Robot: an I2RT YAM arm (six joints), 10 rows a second.
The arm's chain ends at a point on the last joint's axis. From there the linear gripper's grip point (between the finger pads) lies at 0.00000 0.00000 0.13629 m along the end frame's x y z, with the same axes.
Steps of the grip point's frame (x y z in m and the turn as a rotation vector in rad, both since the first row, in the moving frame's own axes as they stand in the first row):
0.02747, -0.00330, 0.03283, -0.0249, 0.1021, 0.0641
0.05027, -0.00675, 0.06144, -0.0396, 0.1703, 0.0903
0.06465, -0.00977, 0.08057, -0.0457, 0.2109, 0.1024
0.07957, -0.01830, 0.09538, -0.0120, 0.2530, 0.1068
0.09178, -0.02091, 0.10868, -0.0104, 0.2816, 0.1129
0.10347, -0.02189, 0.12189, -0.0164, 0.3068, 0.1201
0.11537, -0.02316, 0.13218, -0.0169, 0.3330, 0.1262
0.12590, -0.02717, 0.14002, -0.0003, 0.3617, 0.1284
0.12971, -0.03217, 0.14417, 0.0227, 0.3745, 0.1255
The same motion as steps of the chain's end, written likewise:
0.01370, -0.00713, 0.03358, -0.0249, 0.1021, 0.0641
0.02745, -0.01316, 0.06352, -0.0396, 0.1703, 0.0903
0.03650, -0.01740, 0.08373, -0.0457, 0.2109, 0.1024
0.04561, -0.02174, 0.09972, -0.0120, 0.2530, 0.1068
0.05407, -0.02446, 0.11405, -0.0104, 0.2816, 0.1129
0.06254, -0.02657, 0.12826, -0.0164, 0.3068, 0.1201
0.07108, -0.02825, 0.13968, -0.0169, 0.3330, 0.1262
0.07781, -0.03034, 0.14883, -0.0003, 0.3617, 0.1284
0.07980, -0.03232, 0.15364, 0.0227, 0.3745, 0.1255

